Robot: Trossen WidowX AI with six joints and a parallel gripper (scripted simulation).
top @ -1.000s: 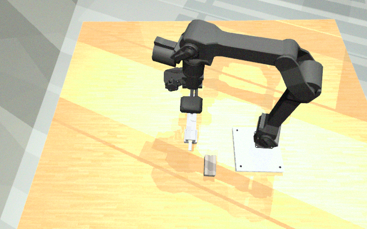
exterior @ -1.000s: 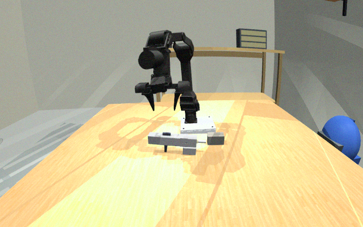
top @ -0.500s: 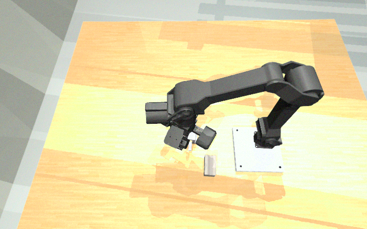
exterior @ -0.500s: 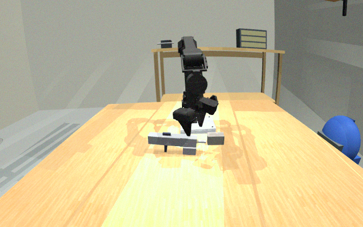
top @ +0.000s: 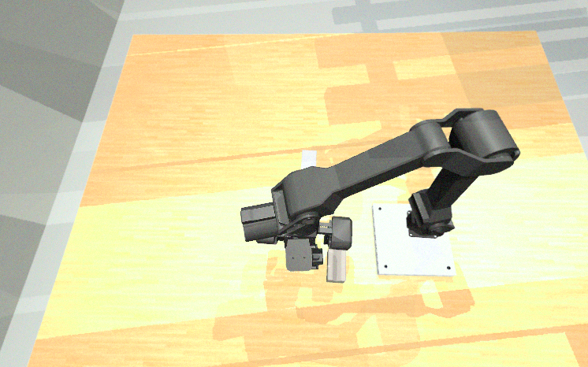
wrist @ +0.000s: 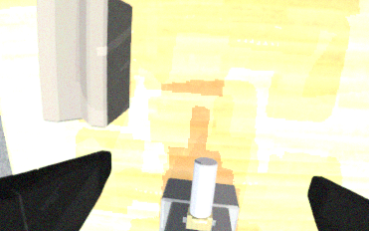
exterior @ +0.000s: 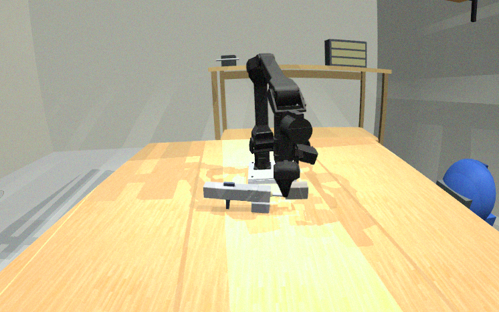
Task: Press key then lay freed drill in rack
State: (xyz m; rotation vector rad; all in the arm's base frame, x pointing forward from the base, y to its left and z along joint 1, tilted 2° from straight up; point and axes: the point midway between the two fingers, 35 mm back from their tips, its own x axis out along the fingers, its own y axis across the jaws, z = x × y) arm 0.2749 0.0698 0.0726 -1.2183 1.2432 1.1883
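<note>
My gripper tip is now 7 cm to the left of the drill and 1 cm above it. The rest, counted from my gripper tip: grey rack: 8 cm behind, 5 cm below, 4 cm to the left; dark key: 15 cm to the right, 1 cm below; grey housing: 13 cm to the right, 2 cm below.
</note>
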